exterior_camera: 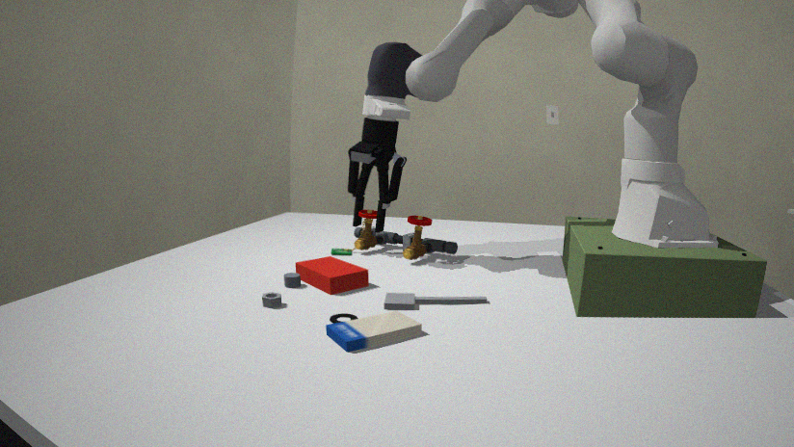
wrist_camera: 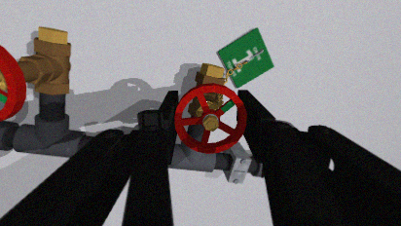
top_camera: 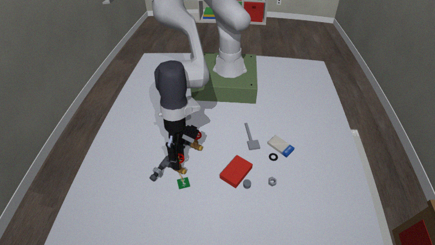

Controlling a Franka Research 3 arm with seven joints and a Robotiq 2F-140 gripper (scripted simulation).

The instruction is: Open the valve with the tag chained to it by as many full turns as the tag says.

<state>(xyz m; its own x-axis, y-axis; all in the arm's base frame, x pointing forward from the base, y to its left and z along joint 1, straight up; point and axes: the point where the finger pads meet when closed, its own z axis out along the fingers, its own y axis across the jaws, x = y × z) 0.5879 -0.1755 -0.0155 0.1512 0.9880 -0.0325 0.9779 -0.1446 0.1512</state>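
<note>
Now: hand 8 cm above the green tag, 7 cm short of it and 2 cm to the right of it. The rest, counted from my hand: grey scraper (29 cm to the left, 19 cm behind, 8 cm below); blue box (43 cm to the left, 15 cm behind, 8 cm below); red block (23 cm to the left, 7 cm below).
</note>
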